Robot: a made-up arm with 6 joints.
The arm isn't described. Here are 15 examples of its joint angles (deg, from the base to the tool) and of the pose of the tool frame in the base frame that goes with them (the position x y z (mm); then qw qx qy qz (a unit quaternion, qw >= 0)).
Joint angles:
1: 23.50 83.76 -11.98 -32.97 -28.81 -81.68
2: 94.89 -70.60 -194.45 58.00 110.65 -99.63
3: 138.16 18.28 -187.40 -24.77 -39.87 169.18
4: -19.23 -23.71 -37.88 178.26 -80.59 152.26
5: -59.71 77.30 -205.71 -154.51 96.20 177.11
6: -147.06 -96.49 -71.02 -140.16 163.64 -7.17
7: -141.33 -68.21 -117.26 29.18 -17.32 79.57
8: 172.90 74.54 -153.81 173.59 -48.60 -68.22
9: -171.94 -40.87 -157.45 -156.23 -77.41 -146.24
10: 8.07 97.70 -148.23 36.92 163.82 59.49
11: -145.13 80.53 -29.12 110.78 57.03 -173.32
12: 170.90 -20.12 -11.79 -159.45 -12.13 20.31
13: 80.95 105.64 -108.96 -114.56 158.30 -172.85
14: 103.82 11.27 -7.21 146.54 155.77 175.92
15: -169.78 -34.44 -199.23 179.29 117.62 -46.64
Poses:
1: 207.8 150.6 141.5 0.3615 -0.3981 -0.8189 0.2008
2: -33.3 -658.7 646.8 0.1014 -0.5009 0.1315 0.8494
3: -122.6 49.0 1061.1 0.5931 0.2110 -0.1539 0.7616
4: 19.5 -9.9 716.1 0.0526 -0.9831 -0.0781 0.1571
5: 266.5 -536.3 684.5 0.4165 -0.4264 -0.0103 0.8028
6: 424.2 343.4 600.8 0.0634 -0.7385 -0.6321 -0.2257
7: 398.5 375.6 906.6 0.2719 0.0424 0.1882 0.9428
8: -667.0 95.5 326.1 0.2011 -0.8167 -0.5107 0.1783
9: 251.7 -5.0 965.7 0.7459 0.0416 -0.5044 0.4329
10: 533.3 129.9 126.2 0.1891 0.5105 -0.1420 -0.8267
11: -182.5 -168.1 126.2 0.1257 -0.5223 0.7164 -0.4451
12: -57.5 -20.9 579.5 0.0831 0.8956 -0.4060 -0.1617
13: 166.4 493.4 22.9 0.1982 -0.1777 0.0129 -0.9638
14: -121.9 269.9 637.2 0.8927 -0.0970 -0.2189 -0.3818
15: 468.2 83.0 826.0 0.0287 0.8784 0.4718 0.0705
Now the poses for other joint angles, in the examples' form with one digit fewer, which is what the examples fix.
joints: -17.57 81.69 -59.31 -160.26 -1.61 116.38
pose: 321 -77 92 0.110 -0.953 -0.222 0.176
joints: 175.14 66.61 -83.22 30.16 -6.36 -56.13
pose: -643 94 235 0.177 0.176 -0.965 -0.078
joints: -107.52 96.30 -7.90 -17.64 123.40 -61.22
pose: -95 -190 302 0.941 0.191 -0.241 0.139
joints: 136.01 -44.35 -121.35 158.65 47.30 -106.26
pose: 168 -171 1109 0.951 0.288 0.063 0.088
